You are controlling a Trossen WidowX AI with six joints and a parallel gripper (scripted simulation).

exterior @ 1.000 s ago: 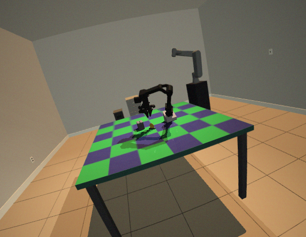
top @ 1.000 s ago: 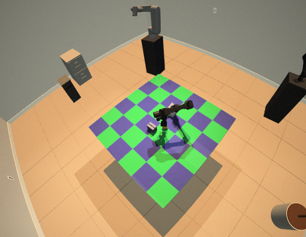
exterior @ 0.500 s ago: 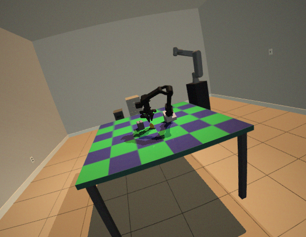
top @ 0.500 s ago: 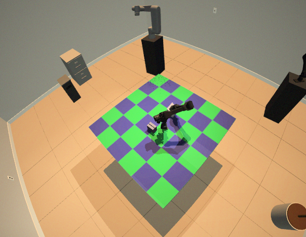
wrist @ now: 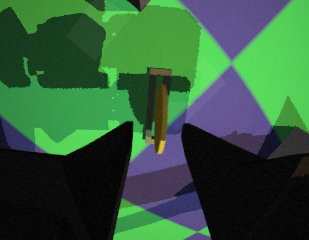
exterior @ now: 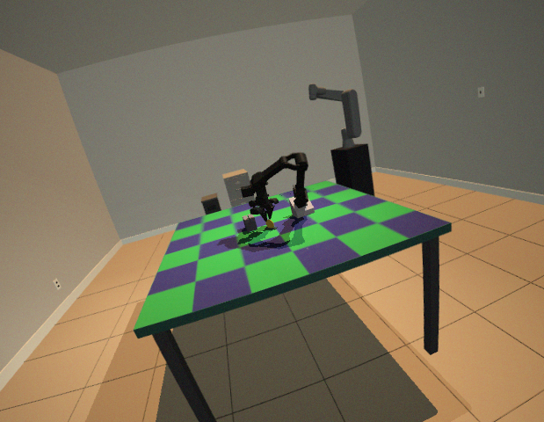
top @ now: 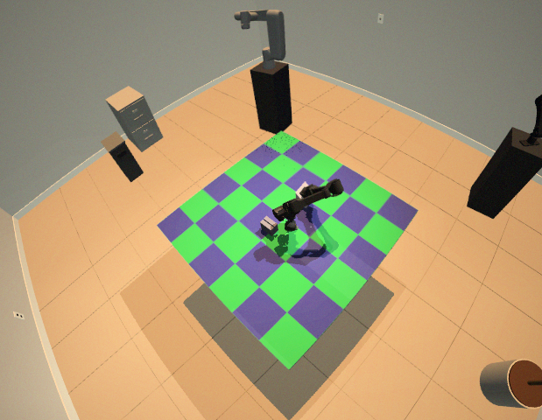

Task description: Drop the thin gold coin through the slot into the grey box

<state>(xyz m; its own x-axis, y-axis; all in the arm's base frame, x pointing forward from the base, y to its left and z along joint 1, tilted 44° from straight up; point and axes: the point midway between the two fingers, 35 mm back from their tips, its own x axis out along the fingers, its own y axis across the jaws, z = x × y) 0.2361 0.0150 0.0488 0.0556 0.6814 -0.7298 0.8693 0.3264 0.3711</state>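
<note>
Now: the gold coin 20 mm below my gripper tip.
</note>
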